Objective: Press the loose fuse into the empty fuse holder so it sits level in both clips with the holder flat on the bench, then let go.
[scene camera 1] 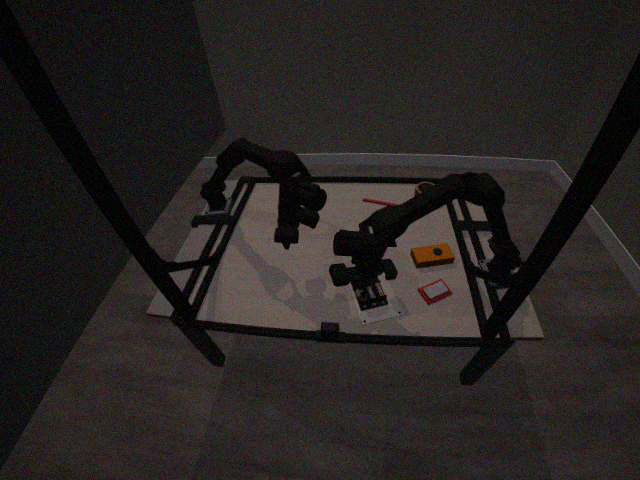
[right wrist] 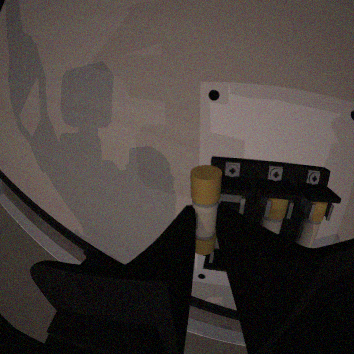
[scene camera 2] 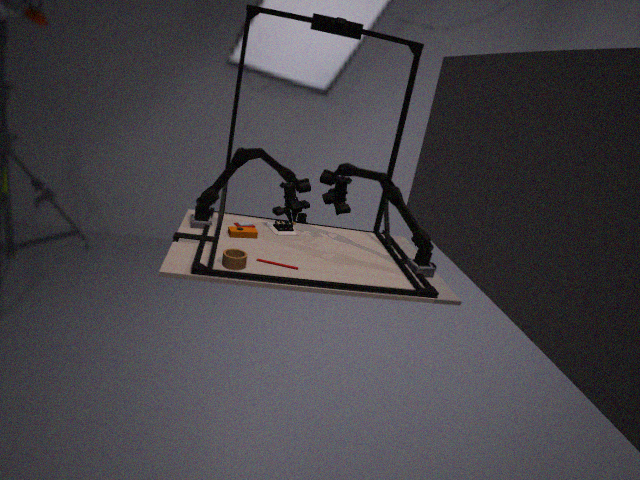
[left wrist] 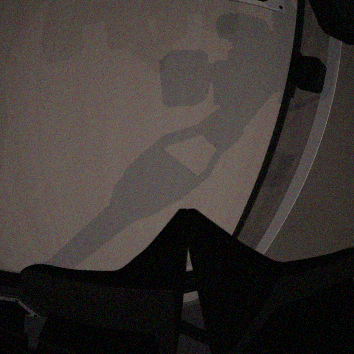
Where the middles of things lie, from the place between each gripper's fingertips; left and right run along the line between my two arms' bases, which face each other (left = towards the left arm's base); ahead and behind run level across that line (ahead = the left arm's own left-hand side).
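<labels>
My left gripper is 120 mm above the orange box [scene camera 1: 441, 254], 210 mm short of it and 410 mm to the left of it.
Relative to my right hand, the box is 20 mm below, 220 mm ahead and 200 mm to the right. Going by its middle, the orange box is nearer to my right hand than to my left gripper.
</labels>
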